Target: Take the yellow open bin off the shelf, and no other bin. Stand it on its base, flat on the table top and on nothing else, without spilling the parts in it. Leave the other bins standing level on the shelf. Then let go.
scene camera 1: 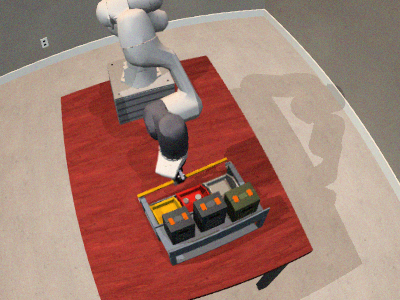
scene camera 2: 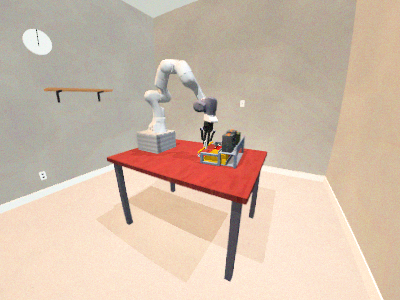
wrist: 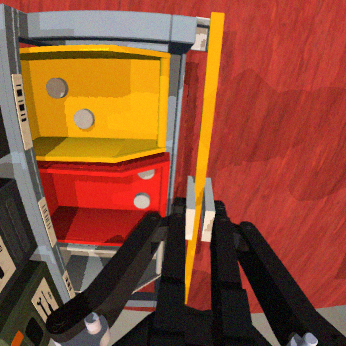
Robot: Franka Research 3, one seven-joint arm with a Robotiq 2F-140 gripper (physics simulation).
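The yellow bin point(scene camera 1: 165, 210) point(wrist: 115, 90) stands upright on the grey shelf point(scene camera 1: 220, 241) point(wrist: 100, 26), at its left end in scene camera 1. Two round grey parts lie in it. The red bin point(scene camera 1: 192, 200) point(wrist: 90, 222) with round parts is beside it, then the grey bin point(scene camera 1: 220, 184). My gripper point(scene camera 1: 180, 177) point(scene camera 2: 206, 145) point(wrist: 197, 188) is shut on a thin yellow bar point(scene camera 1: 210, 167) point(wrist: 212, 65) that runs along the shelf's open side. The fingertips are outside the shelf, beside the red bin, apart from the yellow bin. How the bar's far end rests is unclear.
Two dark toolboxes point(scene camera 1: 179, 227) point(scene camera 1: 210, 214) and a green toolbox point(scene camera 1: 243, 204) point(wrist: 25, 305) stand at the shelf's higher side, opposite the bar. The shelf stands on the red table point(scene camera 1: 110, 250) point(scene camera 2: 170, 167). The arm's block base point(scene camera 2: 157, 141) is at the table's other end.
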